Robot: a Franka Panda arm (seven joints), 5 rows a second.
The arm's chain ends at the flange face. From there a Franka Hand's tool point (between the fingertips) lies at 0.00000 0.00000 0.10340 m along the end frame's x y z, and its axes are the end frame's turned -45 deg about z.
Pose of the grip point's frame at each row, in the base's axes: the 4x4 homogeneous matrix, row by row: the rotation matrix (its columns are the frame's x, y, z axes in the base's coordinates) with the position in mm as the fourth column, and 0 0 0 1 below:
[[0.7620, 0.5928, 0.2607, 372.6], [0.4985, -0.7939, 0.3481, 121.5], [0.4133, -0.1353, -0.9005, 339.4], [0, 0, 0, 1]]
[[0.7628, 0.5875, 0.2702, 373.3], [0.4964, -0.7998, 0.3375, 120.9], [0.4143, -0.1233, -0.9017, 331.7], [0, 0, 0, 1]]
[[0.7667, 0.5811, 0.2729, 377.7], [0.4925, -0.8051, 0.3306, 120.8], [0.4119, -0.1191, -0.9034, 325.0], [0, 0, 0, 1]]
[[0.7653, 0.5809, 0.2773, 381.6], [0.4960, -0.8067, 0.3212, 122.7], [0.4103, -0.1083, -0.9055, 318.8], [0, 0, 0, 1]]
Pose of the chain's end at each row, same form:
[[0.9580, -0.1196, 0.2607, 345.6], [-0.2089, -0.9139, 0.3481, 85.5], [0.1966, -0.3879, -0.9005, 432.5], [0, 0, 0, 1]]
[[0.9548, -0.1240, 0.2702, 345.4], [-0.2145, -0.9166, 0.3375, 86.0], [0.2058, -0.3801, -0.9017, 424.9], [0, 0, 0, 1]]
[[0.9530, -0.1312, 0.2729, 349.5], [-0.2210, -0.9175, 0.3306, 86.6], [0.2070, -0.3755, -0.9034, 418.4], [0, 0, 0, 1]]
[[0.9519, -0.1304, 0.2773, 352.9], [-0.2197, -0.9211, 0.3212, 89.5], [0.2135, -0.3667, -0.9055, 412.4], [0, 0, 0, 1]]

